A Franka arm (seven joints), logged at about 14 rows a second.
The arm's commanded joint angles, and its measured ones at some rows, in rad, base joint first. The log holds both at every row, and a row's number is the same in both.
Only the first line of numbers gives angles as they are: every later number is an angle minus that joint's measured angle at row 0.
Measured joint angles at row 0:
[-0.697 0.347 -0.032 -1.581 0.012 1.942 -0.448]
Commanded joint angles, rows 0 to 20:
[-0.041 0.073 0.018 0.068 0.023 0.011 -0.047]
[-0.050 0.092 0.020 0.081 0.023 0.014 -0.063]
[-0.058 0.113 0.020 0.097 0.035 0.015 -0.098]
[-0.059 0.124 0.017 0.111 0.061 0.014 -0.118]
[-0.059 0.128 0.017 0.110 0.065 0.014 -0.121]
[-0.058 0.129 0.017 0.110 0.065 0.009 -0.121]
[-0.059 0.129 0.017 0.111 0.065 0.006 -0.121]
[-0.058 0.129 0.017 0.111 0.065 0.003 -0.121]
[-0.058 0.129 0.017 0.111 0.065 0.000 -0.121]
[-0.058 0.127 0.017 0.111 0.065 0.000 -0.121]
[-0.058 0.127 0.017 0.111 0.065 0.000 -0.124]
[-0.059 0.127 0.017 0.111 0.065 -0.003 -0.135]
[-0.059 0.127 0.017 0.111 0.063 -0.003 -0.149]
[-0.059 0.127 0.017 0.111 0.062 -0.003 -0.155]
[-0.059 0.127 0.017 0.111 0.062 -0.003 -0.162]
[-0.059 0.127 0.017 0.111 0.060 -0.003 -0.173]
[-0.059 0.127 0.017 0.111 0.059 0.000 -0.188]
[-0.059 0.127 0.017 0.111 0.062 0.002 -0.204]
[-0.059 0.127 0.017 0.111 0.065 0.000 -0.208]
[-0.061 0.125 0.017 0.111 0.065 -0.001 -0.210]
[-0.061 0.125 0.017 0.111 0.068 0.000 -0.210]
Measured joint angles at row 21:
[-0.045 0.115 0.002 0.092 0.044 0.012 -0.186]
